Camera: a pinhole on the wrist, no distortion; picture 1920 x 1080 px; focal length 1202.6 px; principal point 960.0 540.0 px. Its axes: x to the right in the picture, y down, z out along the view. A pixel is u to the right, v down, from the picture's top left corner.
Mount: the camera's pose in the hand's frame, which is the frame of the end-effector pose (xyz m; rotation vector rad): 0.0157 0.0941 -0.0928 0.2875 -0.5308 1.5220
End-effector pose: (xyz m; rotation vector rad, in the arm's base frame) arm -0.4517 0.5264 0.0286 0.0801 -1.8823 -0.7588
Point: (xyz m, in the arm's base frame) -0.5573 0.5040 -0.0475
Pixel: 668 472
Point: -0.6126 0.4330 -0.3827
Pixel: 413 968
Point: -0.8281 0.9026 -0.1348
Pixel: 1675 616
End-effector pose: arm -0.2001 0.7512 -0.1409 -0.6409 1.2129 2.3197
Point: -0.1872 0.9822 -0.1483
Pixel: 765 305
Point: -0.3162 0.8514 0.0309
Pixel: 1837 365
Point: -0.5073 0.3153 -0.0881
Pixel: behind the camera
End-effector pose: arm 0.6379 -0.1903 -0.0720 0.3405 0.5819 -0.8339
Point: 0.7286 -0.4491 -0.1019
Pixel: outside the picture
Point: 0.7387 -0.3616 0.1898
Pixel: 1293 403
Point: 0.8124 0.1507 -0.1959
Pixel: behind the camera
